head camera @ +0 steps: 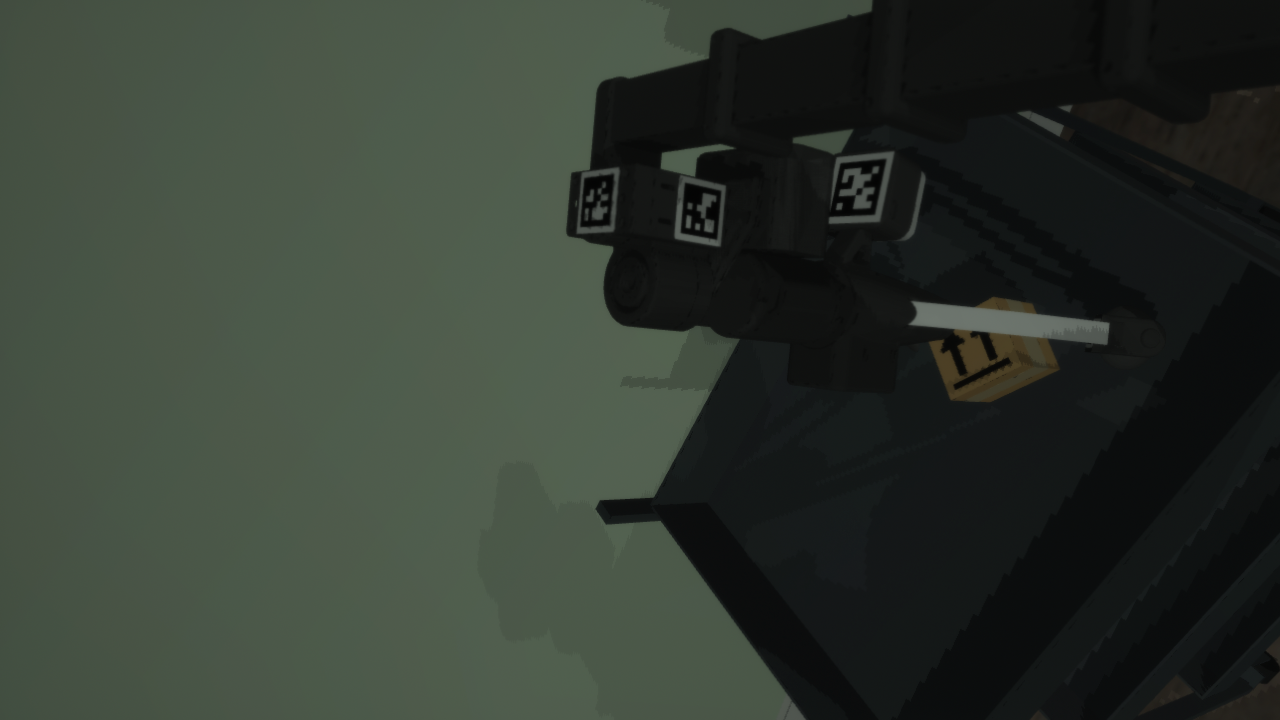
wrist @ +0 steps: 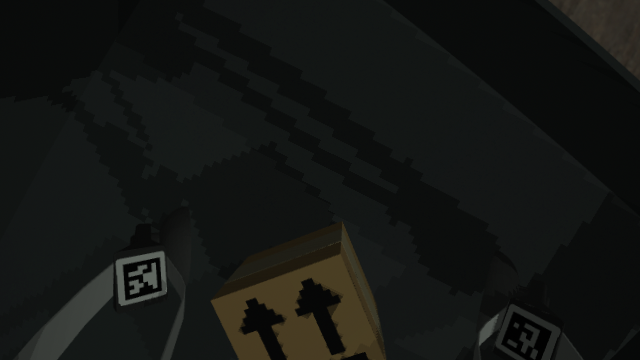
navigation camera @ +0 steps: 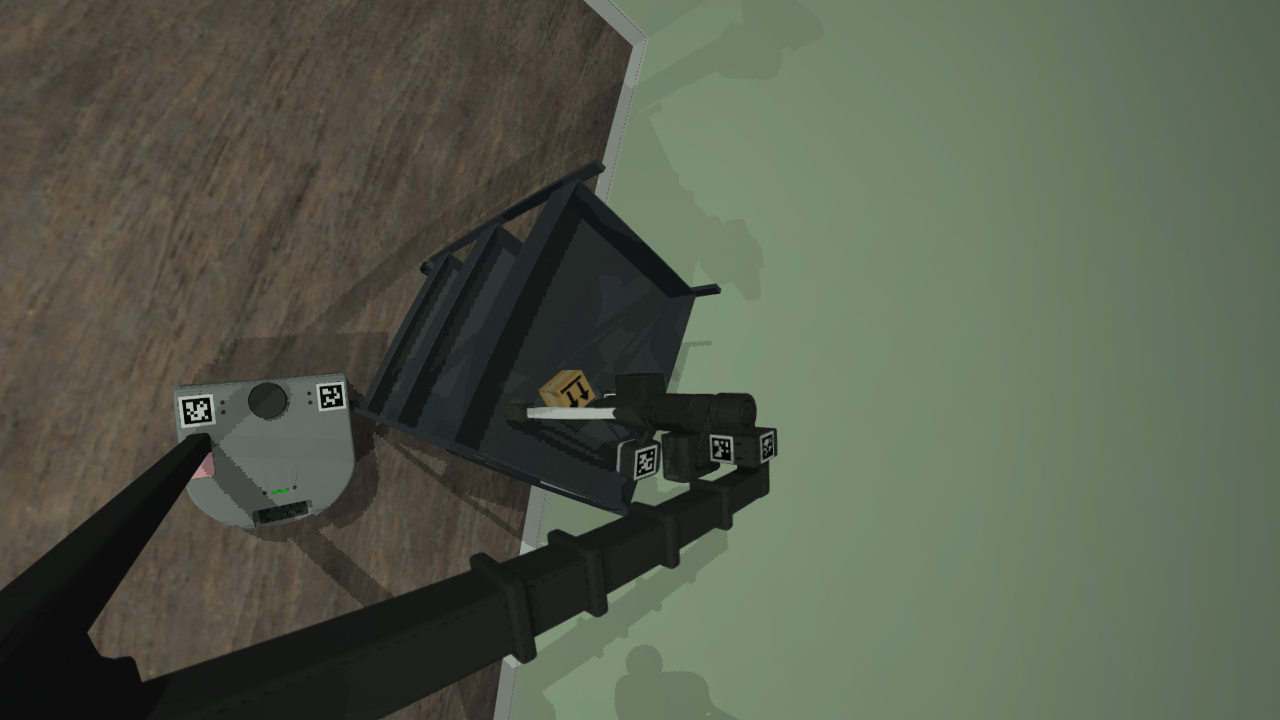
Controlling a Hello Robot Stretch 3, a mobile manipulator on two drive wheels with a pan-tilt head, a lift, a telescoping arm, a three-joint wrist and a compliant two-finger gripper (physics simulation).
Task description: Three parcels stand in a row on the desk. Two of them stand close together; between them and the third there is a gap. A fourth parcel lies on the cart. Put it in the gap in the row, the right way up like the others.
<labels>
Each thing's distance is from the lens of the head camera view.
my gripper [head camera: 1026,332]: 72 cm
brown parcel [head camera: 975,366]: 67 cm
</labels>
